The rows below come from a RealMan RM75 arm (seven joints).
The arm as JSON. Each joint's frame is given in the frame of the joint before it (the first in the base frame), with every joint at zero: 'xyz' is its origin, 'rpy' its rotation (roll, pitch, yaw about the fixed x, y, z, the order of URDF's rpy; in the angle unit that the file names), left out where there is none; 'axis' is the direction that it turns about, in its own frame. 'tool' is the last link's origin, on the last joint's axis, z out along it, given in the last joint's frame.
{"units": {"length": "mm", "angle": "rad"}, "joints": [
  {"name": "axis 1", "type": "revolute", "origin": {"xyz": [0.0, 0.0, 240.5]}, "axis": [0.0, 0.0, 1.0]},
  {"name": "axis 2", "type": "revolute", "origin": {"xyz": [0.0, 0.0, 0.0]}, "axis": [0.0, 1.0, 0.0]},
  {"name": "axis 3", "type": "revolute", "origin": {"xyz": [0.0, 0.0, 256.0]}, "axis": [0.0, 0.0, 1.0]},
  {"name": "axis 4", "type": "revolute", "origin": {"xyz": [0.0, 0.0, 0.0]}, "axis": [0.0, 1.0, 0.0]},
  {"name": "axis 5", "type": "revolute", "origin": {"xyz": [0.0, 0.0, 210.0]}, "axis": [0.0, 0.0, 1.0]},
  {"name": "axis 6", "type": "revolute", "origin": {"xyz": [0.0, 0.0, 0.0]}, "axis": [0.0, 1.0, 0.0]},
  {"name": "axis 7", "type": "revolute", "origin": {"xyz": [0.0, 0.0, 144.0]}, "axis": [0.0, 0.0, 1.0]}
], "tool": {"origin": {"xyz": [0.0, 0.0, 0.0]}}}
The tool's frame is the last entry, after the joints.
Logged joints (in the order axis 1, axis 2, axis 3, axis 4, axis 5, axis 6, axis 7), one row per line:
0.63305 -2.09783 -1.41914 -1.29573 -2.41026 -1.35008 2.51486
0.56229 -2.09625 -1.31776 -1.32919 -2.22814 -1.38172 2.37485
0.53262 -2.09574 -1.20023 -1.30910 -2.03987 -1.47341 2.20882
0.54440 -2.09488 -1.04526 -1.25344 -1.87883 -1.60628 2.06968
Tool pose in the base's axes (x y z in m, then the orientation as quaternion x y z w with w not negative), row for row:
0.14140 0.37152 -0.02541 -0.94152 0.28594 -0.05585 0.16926
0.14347 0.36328 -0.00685 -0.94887 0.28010 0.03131 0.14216
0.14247 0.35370 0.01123 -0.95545 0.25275 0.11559 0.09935
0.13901 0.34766 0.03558 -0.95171 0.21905 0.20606 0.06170
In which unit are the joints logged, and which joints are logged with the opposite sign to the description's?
The joints are logged in radians. Opposite sign: axis 2.
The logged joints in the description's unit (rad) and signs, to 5 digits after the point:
0.63305 2.09783 -1.41914 -1.29573 -2.41026 -1.35008 2.51486
0.56229 2.09625 -1.31776 -1.32919 -2.22814 -1.38172 2.37485
0.53262 2.09574 -1.20023 -1.30910 -2.03987 -1.47341 2.20882
0.54440 2.09488 -1.04526 -1.25344 -1.87883 -1.60628 2.06968

